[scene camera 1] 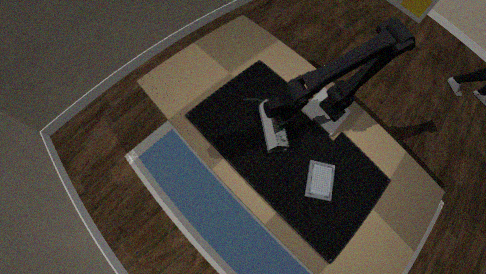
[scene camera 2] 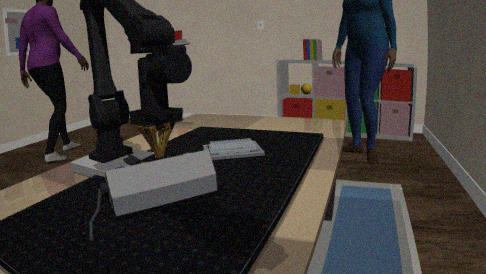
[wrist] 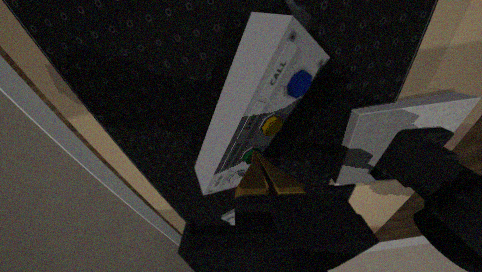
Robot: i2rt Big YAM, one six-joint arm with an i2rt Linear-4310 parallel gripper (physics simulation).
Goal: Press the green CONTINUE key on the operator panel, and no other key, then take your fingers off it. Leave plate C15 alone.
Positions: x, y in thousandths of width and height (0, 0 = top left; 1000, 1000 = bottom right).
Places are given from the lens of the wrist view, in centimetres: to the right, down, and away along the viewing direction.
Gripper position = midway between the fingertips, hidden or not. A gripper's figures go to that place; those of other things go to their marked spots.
gripper (wrist: 530, 568): 2, 2, 16
white button box (wrist: 567, 178): 2, -6, 10
